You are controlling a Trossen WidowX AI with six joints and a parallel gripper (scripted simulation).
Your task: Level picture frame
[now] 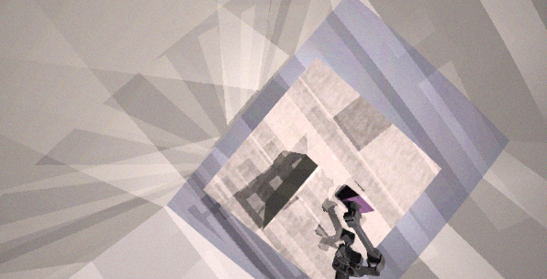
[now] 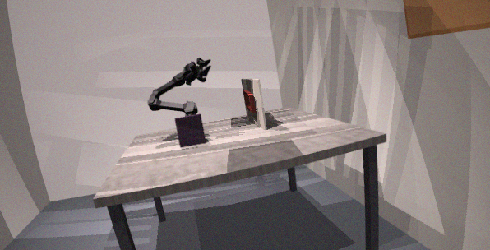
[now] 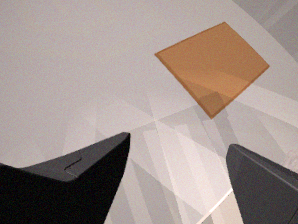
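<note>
The red picture frame is 23 cm ahead of my gripper tip, 3 cm to the left of it and 29 cm below it. The rest, counted from my gripper tip: wall panel: 24 cm ahead, 4 cm to the left, 30 cm below.
</note>
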